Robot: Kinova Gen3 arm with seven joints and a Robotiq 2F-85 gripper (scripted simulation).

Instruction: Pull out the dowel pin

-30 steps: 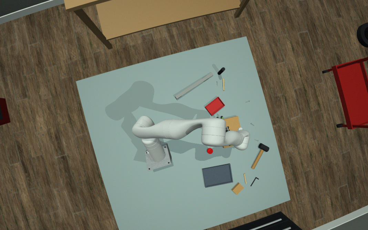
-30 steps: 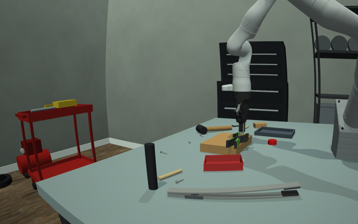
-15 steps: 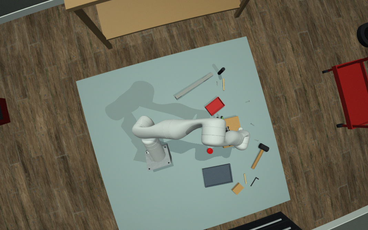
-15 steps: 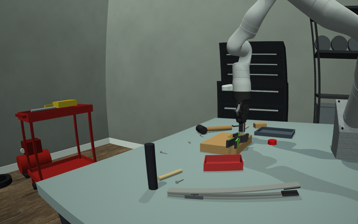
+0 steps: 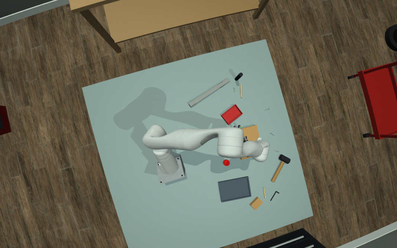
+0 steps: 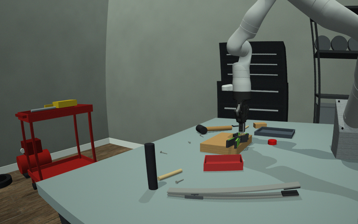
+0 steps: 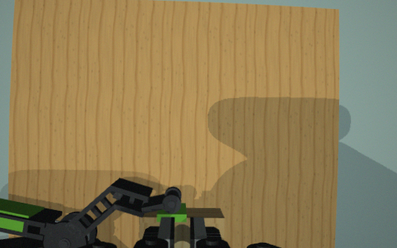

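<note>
Right now my hand is 20 mm above the dowel pin. The rest, counted from my hand: red puck (120 mm behind, 90 mm to the right, 70 mm below); then small wooden block (40 mm below); then wooden bench board (50 mm ahead, 60 mm below).
</note>
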